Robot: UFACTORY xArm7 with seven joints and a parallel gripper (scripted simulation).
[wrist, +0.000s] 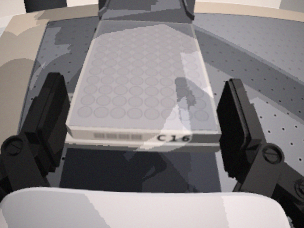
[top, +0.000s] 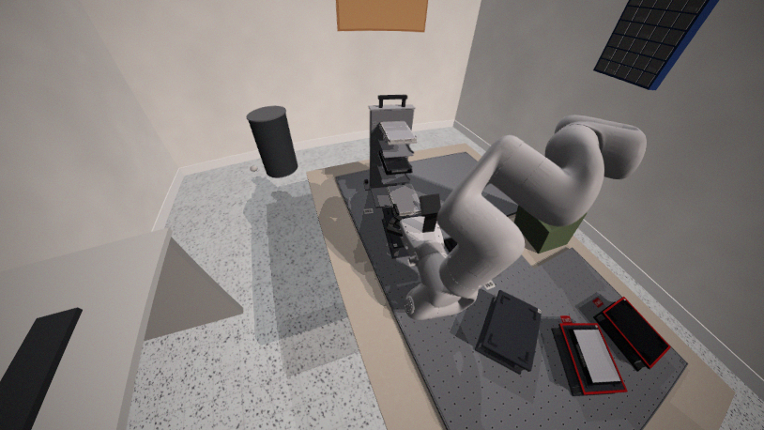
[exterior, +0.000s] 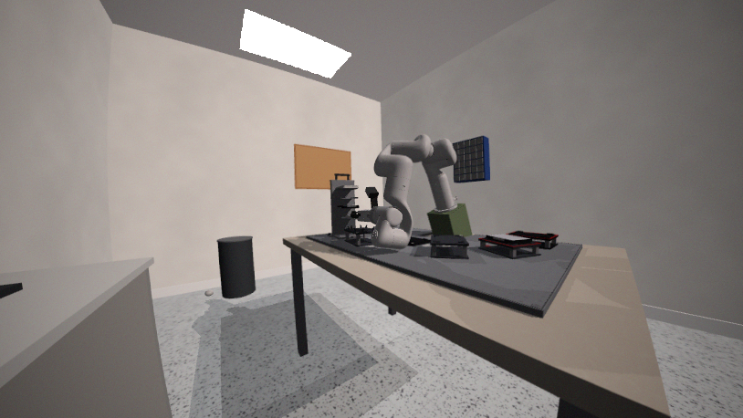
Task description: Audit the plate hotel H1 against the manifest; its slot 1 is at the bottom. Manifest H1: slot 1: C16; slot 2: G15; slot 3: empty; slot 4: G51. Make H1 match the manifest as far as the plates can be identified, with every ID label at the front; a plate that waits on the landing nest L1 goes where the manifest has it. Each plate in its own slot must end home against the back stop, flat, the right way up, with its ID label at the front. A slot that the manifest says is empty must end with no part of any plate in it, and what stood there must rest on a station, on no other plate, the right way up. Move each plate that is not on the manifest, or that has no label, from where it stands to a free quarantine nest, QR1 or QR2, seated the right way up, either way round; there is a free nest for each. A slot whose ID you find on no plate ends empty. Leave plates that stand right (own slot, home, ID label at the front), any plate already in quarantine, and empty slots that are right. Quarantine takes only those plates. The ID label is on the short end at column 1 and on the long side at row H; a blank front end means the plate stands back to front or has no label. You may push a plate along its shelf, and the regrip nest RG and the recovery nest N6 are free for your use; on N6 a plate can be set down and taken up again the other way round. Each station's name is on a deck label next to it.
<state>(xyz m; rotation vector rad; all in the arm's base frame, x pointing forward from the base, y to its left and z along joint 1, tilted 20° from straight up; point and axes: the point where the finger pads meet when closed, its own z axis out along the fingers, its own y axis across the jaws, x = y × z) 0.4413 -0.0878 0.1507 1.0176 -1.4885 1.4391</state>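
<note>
The dark plate is 19 cm to the right of my hand and 3 cm above it. Round my hand: red-framed nest 53 cm behind, 48 cm to the left, 10 cm below; RG label 10 cm to the left, 14 cm below; H1 deck label 10 cm ahead, 14 cm to the right, 14 cm below.
</note>
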